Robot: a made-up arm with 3 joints. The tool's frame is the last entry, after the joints. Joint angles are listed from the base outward. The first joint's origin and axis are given. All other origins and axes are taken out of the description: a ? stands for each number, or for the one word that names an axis. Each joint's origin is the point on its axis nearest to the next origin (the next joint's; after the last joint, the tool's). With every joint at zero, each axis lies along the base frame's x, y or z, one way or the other. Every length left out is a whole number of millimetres.
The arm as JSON. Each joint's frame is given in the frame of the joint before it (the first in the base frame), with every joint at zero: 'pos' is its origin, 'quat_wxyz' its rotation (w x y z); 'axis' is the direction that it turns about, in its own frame. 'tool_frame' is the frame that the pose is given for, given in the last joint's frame.
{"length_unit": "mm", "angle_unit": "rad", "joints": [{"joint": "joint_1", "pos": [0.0, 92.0, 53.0], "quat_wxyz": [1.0, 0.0, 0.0, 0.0], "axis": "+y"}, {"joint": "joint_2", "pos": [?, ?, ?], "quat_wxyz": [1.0, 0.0, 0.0, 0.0], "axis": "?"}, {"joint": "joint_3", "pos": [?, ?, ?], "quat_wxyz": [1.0, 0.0, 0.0, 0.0], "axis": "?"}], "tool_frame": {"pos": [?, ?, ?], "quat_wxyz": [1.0, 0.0, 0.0, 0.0]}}
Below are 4 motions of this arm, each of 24 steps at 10 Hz.
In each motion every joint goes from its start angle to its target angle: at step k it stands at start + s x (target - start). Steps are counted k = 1, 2, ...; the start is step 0. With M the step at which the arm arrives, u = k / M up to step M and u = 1 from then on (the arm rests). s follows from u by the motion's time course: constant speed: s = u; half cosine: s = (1 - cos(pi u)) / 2; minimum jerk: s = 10 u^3 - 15 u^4 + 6 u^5.
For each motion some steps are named. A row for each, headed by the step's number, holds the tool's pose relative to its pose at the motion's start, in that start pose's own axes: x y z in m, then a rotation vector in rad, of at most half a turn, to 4 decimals.
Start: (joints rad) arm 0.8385 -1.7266 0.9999
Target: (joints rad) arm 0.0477 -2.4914 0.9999
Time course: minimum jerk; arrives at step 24
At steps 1, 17, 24:
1: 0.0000 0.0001 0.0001 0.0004 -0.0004 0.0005
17: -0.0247 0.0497 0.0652 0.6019 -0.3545 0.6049
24: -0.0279 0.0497 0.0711 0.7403 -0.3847 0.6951

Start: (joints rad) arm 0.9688 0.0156 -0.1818
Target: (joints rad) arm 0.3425 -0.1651 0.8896
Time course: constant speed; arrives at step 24
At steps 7, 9, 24:
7: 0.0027 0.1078 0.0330 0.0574 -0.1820 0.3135
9: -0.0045 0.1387 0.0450 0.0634 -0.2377 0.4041
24: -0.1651 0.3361 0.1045 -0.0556 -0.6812 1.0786

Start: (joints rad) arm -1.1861 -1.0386 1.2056
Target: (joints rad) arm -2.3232 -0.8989 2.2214
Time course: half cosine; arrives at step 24
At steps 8, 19, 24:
8: -0.0133 0.1516 -0.0128 -0.1537 -0.0013 0.4959
19: -0.3327 0.3103 -0.1912 -0.6188 0.1829 1.7265
24: -0.3932 0.2812 -0.2261 -0.7040 0.2437 1.9109

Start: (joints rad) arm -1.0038 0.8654 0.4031
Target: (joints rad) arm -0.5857 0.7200 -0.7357
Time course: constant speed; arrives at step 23
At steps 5, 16, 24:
5: -0.0201 -0.0751 -0.0183 0.0470 0.0490 -0.1792
16: -0.1024 -0.2151 -0.0683 0.1031 0.2013 -0.5772
24: -0.1776 -0.2797 -0.0919 0.0951 0.3215 -0.8305

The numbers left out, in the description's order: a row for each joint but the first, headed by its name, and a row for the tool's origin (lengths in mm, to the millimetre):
joint_2: xyz -136.0 0.0 -16.0, axis -x
joint_3: xyz 0.0 -92.0 69.0, axis +z
tool: xyz 355.0 -102.0 0.0

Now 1 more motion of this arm.
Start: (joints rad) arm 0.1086 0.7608 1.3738
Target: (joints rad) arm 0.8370 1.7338 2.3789
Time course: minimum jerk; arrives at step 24
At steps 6, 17, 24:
6: 0.0114 0.0504 -0.0253 0.0369 0.1072 0.1586
17: -0.2345 0.3716 -0.0573 0.4521 0.7753 1.3831
24: -0.3248 0.3850 -0.0163 0.5640 0.9013 1.6346

